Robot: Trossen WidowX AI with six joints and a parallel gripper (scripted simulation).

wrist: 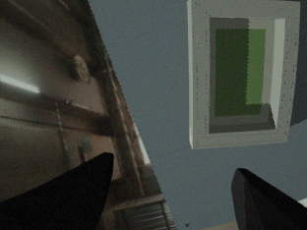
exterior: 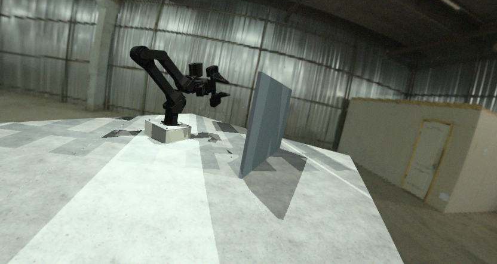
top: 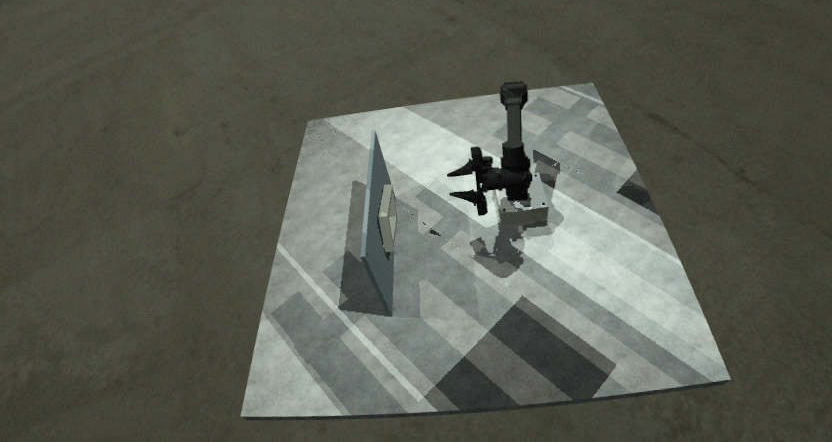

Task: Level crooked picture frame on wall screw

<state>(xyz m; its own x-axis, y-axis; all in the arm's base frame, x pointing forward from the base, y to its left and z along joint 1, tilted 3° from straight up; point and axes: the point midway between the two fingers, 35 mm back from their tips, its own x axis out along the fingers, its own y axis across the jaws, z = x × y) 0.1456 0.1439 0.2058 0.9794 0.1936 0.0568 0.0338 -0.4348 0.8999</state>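
The picture frame is 19 cm ahead of my gripper tip, 9 cm below it and 6 cm to the left of it. From my gripper tip the other things lie so: grey-blue wall panel 20 cm ahead, 10 cm below, 6 cm to the left.
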